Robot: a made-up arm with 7 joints. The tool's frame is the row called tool.
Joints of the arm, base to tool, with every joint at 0 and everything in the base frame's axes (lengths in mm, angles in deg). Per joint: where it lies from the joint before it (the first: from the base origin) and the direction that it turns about. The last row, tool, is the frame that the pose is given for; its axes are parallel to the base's.
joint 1: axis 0 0 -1 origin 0 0 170
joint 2: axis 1 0 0 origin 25 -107 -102
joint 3: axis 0 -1 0 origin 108 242 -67
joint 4: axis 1 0 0 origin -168 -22 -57
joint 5: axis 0 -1 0 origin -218 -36 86
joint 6: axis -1 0 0 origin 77 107 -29
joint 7: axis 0 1 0 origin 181 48 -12
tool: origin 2 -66 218
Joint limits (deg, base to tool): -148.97..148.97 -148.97..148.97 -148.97..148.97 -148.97..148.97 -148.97..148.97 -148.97..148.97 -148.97..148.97
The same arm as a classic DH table. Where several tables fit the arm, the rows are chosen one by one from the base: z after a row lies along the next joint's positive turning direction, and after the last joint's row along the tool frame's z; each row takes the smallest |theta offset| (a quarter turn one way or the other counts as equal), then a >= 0, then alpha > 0; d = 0 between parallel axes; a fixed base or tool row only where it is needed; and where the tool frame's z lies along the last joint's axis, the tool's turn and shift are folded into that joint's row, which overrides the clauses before.
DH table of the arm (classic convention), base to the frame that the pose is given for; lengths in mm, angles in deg. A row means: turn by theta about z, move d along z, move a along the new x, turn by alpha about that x. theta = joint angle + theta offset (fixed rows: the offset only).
base (fixed): d 0.0  theta_offset 0.00  a 0.0  alpha 180.00
joint 1: d -68.0  theta_offset 90.00  a 107.0  alpha 90.00
joint 2: d 133.0  theta_offset 90.00  a 67.0  alpha 90.00
joint 3: d -220.0  theta_offset 0.00  a 57.0  alpha -90.00
joint 4: d -386.0  theta_offset 0.00  a -86.0  alpha 90.00
joint 5: d -71.0  theta_offset 0.00  a 29.0  alpha 90.00
joint 6: d -258.0  theta_offset 0.00  a 12.0  alpha 90.00
joint 7: d -18.0  theta_offset -90.00  a 2.0  alpha 90.00
tool (fixed): d 218.0  theta_offset 0.00  a 0.0  alpha 0.00
Joint limits (deg, base to tool): -148.97..148.97 -148.97..148.97 -148.97..148.97 -148.97..148.97 -148.97..148.97 -148.97..148.97 -148.97..148.97

